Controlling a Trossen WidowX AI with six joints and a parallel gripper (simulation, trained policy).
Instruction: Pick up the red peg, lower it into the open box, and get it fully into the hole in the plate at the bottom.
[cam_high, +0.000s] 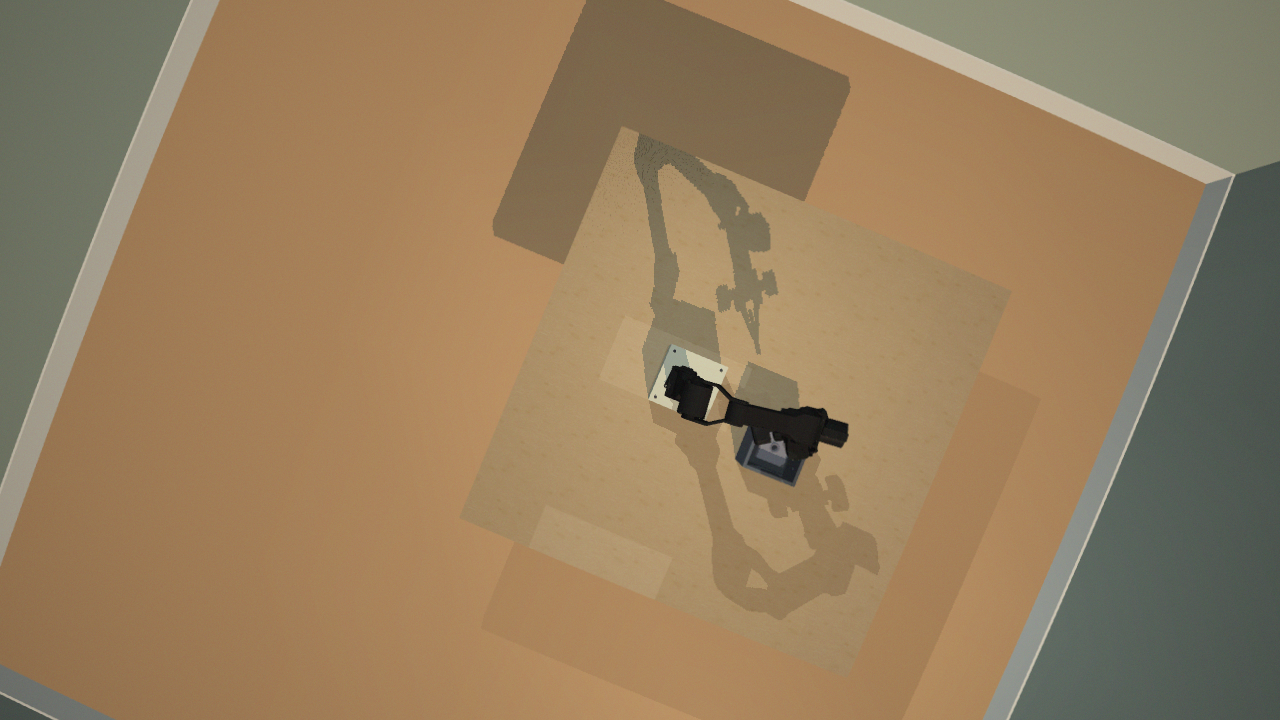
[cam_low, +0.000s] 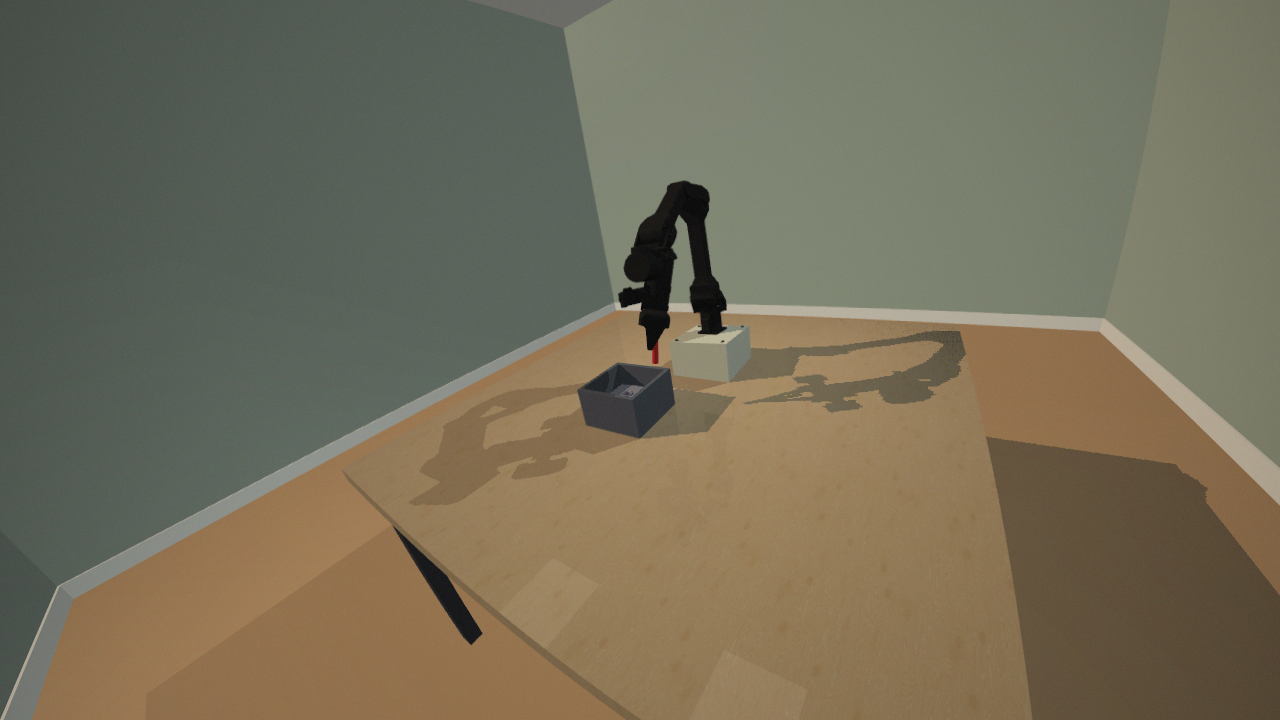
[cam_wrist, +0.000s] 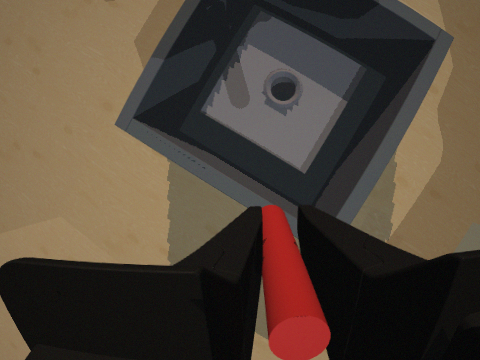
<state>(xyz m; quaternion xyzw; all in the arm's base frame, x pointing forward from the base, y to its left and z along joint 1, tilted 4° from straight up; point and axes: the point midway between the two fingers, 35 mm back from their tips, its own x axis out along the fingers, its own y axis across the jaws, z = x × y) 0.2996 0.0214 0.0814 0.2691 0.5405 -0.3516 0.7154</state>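
My gripper tip is now 10 mm to the right of the red peg, 10 mm below it and 10 mm past it. Also, from my gripper tip: dark box (140 mm below, 60 mm to the right, 40 mm ahead); grey plate (120 mm below, 60 mm to the right, 40 mm ahead).
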